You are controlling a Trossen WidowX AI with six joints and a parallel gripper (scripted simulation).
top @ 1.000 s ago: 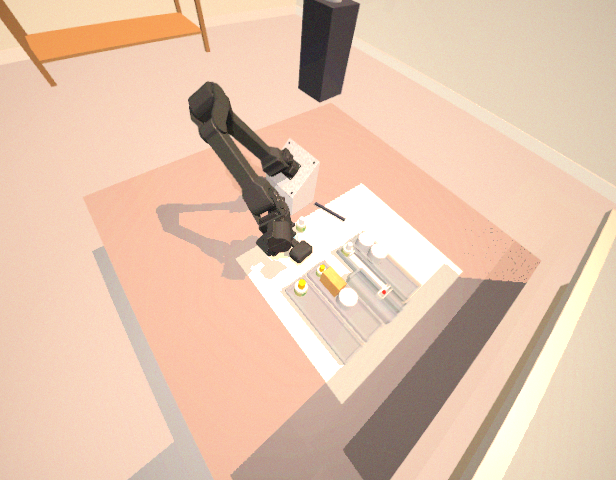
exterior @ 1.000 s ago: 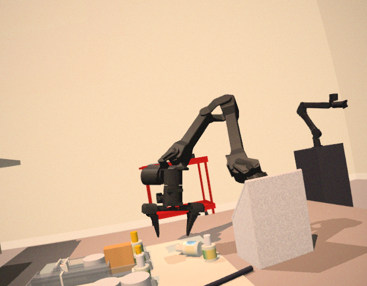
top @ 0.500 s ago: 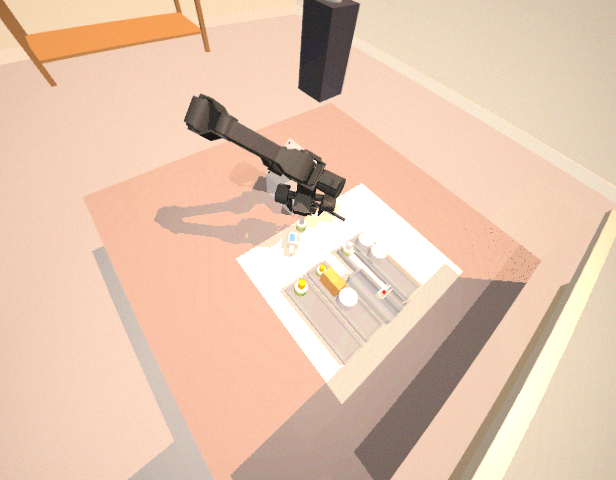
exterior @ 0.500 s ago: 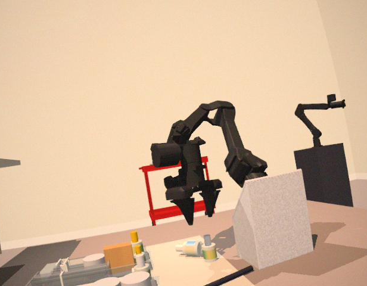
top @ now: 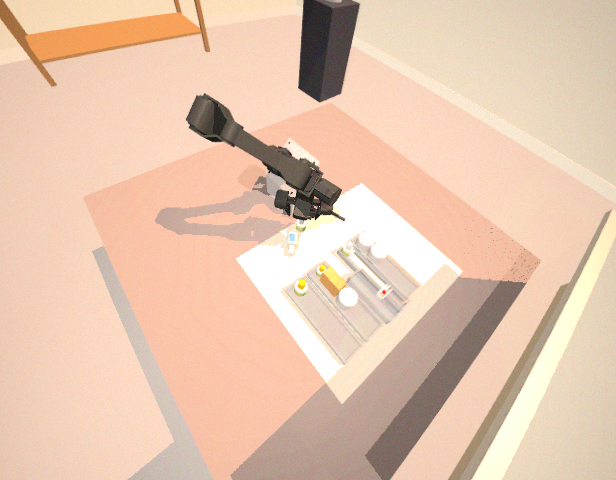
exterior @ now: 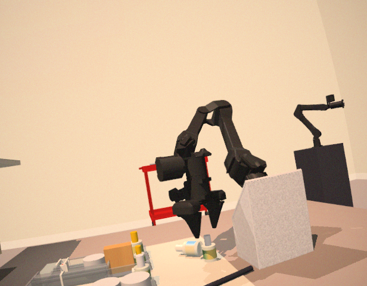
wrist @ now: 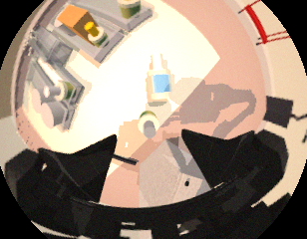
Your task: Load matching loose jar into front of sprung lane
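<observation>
My gripper tip is now 23 cm short of the box, 8 cm to the left of it and 4 cm above it. The rest, counted from my gripper tip: black rod (1 cm ahead, 15 cm to the left, 7 cm below); then red mark (37 cm ahead, 1 cm to the left, 1 cm below).
</observation>
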